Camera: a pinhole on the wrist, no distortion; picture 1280 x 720 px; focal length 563.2 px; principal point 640.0 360.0 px. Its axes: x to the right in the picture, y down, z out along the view. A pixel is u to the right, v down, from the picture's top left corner.
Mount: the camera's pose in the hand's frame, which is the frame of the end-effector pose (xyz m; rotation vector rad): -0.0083 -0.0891 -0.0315 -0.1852 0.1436 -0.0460
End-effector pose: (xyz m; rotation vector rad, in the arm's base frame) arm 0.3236 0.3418 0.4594 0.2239 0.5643 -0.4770
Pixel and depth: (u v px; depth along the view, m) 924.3 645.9 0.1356
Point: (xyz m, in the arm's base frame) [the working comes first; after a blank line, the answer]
In the camera's frame: 0.0685 0.0688 0.1356

0.4192 0.2848 0.4780
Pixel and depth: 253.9 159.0 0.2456
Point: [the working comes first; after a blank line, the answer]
In the camera's frame: -0.1684 -0.0877 0.2456

0.2727 0.2077 0.7335
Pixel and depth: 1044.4 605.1 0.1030
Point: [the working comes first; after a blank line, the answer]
In the camera's frame: 0.0740 0.0448 0.1030

0.3917 0.2683 0.4528
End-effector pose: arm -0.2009 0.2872 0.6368 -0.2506 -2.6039 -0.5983
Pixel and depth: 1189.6 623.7 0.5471
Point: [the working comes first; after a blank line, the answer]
In the camera's frame: 0.5339 0.2562 0.5471

-0.8217 0.7072 0.7022
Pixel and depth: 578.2 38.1 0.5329
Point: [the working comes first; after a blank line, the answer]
In the camera's frame: -0.0585 -0.3046 0.5329

-0.4958 0.2799 0.0884
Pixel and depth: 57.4 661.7 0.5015
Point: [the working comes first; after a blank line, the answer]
In the camera's frame: -0.5188 0.2686 0.5015

0.0794 0.7336 0.1567
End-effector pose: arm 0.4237 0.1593 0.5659 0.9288 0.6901 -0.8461
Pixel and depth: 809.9 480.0 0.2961
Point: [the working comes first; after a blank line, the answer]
In the camera's frame: 0.0893 0.0631 0.2961

0.5383 -0.0794 0.5747
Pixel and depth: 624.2 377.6 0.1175
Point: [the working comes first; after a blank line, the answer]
In the camera's frame: -0.0033 0.0037 0.1175

0.3839 0.0626 0.5719
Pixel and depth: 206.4 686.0 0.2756
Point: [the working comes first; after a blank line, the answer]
In the camera's frame: -0.2122 0.1595 0.2756

0.4829 0.0480 0.8599
